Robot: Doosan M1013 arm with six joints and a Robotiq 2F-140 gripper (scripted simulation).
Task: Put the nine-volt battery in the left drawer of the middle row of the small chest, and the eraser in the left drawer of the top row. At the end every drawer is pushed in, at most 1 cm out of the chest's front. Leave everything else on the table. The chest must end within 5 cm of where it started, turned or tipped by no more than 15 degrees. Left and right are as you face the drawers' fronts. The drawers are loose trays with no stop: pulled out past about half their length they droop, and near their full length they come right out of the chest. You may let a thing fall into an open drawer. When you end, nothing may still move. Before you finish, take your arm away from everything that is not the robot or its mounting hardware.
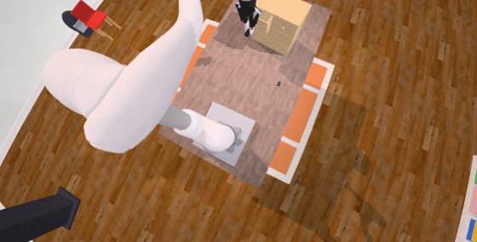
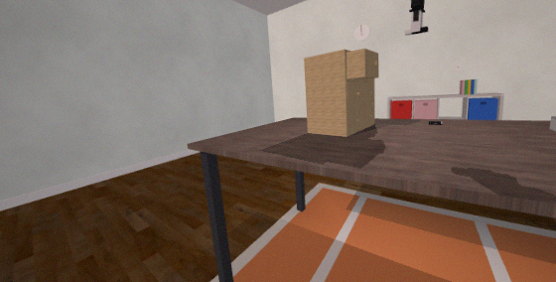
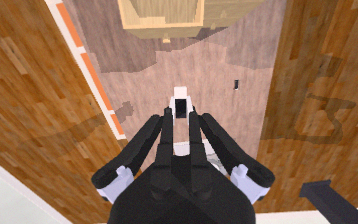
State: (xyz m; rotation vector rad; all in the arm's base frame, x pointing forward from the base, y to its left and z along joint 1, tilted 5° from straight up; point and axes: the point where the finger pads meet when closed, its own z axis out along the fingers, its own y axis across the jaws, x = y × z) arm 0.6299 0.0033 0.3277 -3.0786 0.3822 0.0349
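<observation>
My hand is 10 mm short of the eraser and 30 mm above it. Also, from my hand: blue nine-volt battery (290 mm ahead, 70 mm to the right, 270 mm below).
</observation>
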